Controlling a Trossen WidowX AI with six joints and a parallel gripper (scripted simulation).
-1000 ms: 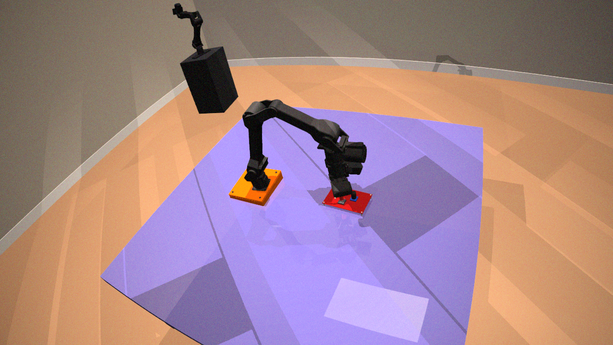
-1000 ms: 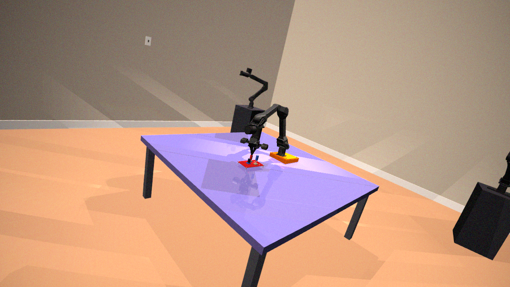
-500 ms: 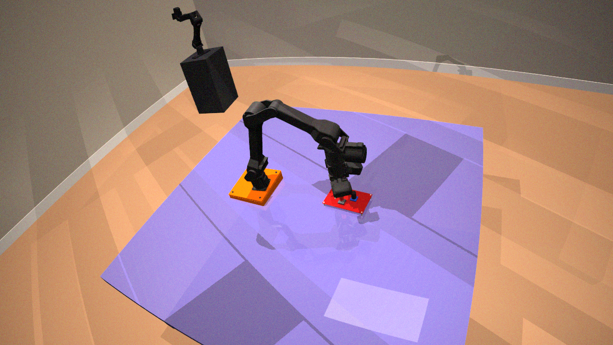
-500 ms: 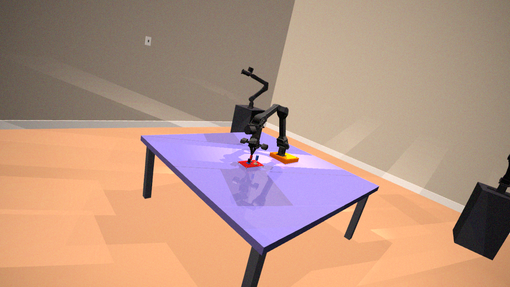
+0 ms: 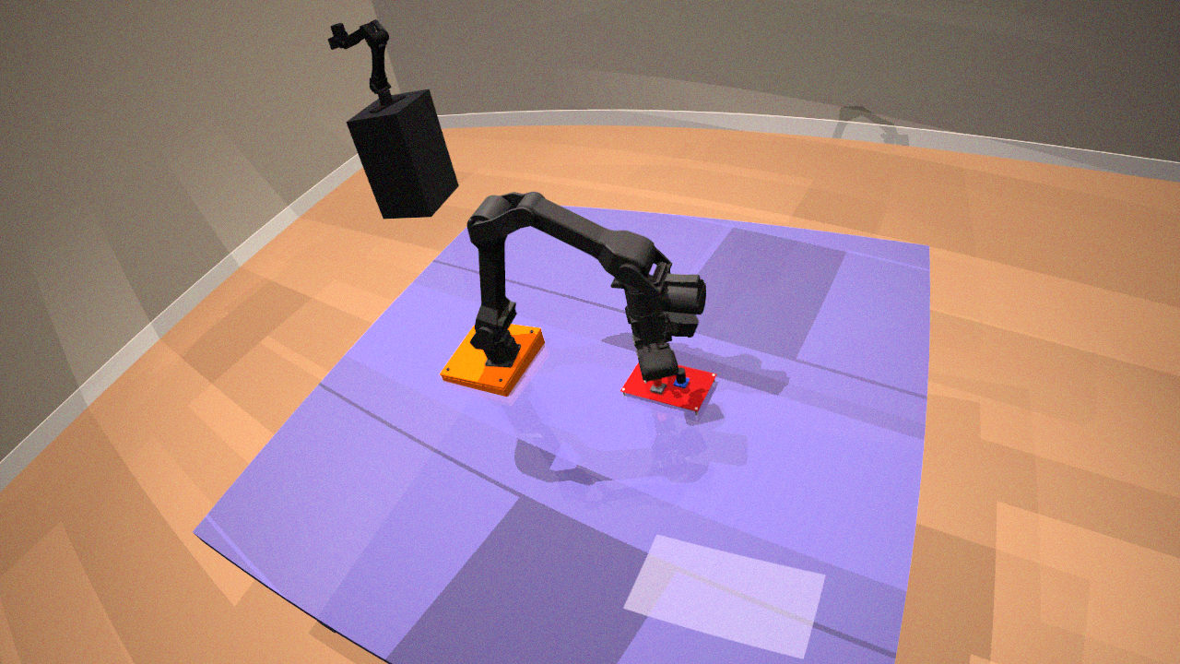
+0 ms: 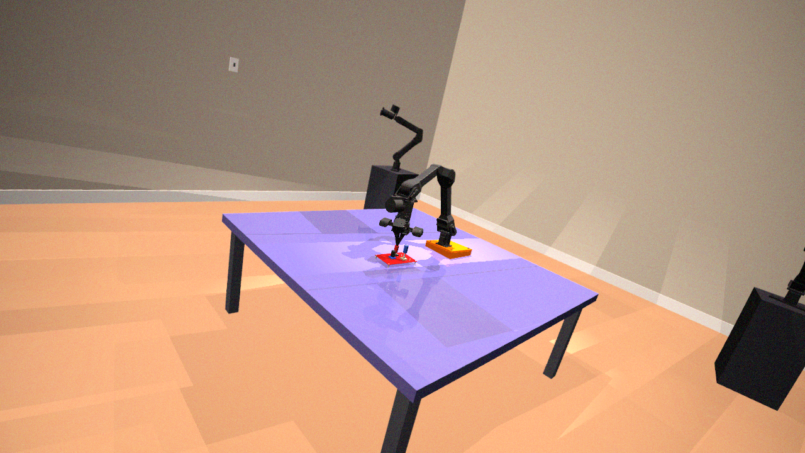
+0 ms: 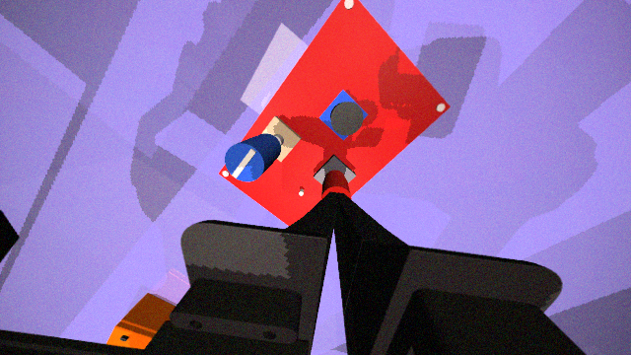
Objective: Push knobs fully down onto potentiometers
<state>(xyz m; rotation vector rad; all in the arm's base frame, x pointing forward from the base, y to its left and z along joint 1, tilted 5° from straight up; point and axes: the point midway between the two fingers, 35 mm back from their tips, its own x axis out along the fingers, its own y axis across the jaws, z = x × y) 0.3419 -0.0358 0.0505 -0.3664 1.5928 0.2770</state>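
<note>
Now: the grey potentiometer 30 mm below my gripper tip. Also, from my gripper tip: potentiometer with blue knob: 50 mm to the left, 10 mm below.
</note>
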